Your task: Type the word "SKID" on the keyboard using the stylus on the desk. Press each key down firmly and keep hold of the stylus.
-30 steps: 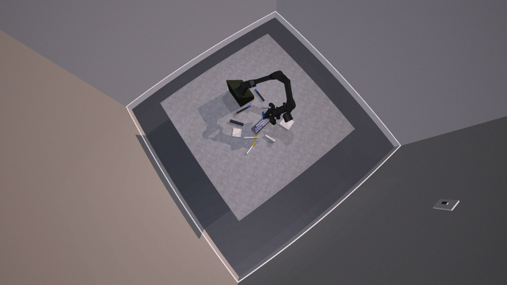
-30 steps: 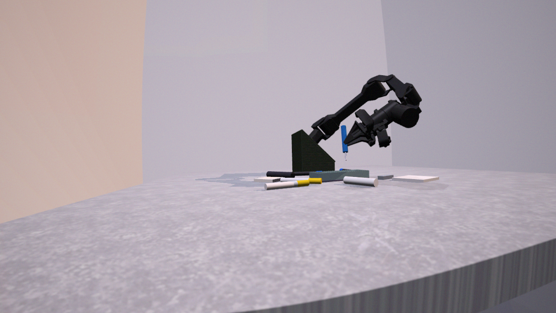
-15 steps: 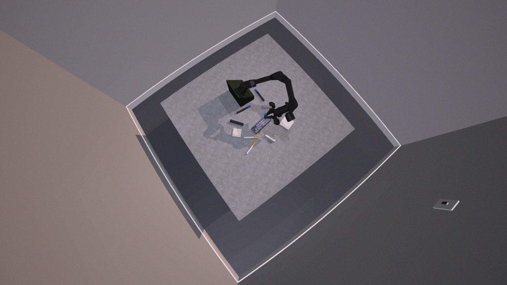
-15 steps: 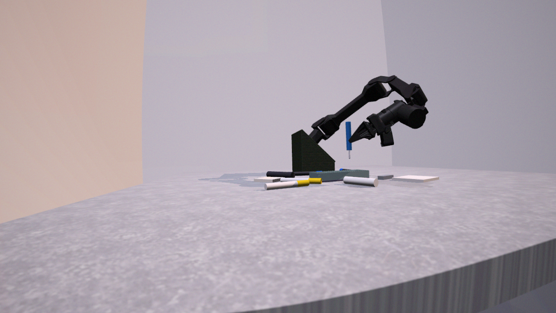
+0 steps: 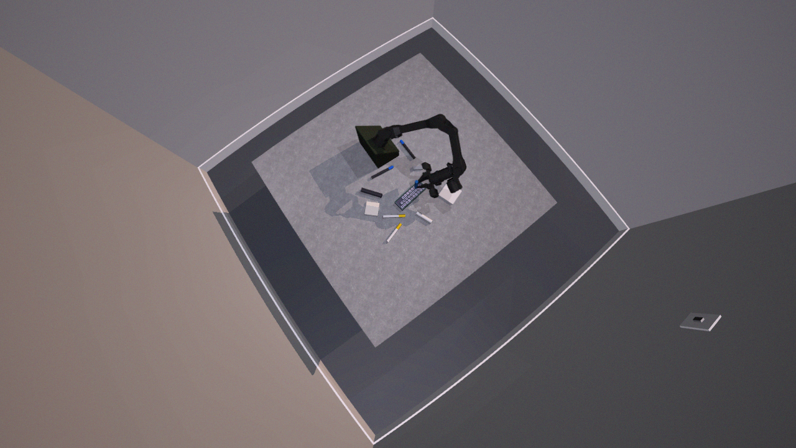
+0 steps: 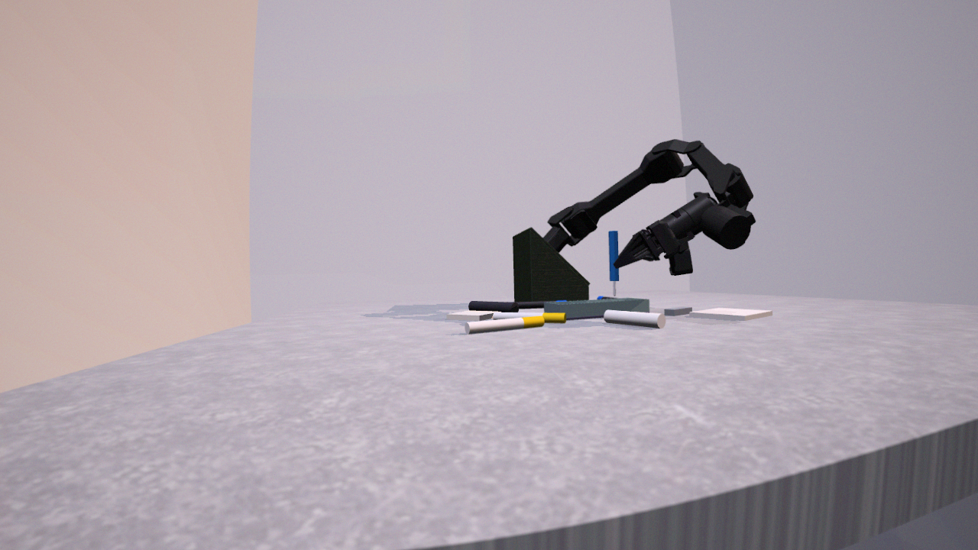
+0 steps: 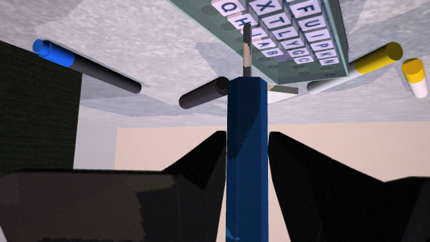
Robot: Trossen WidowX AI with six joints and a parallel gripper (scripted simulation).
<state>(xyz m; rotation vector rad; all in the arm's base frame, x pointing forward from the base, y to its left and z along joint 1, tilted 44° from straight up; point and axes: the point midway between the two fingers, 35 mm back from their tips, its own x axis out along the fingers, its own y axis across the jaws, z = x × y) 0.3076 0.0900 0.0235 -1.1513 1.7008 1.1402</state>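
Now: the blue stylus 10 mm below my gripper tip. From my gripper tip the other things lie so: black cylinder: 120 mm behind, 210 mm to the right, 80 mm below; small white square: 40 mm behind, 260 mm to the right, 80 mm below; white cylinder: 150 mm ahead, 40 mm to the right, 80 mm below.
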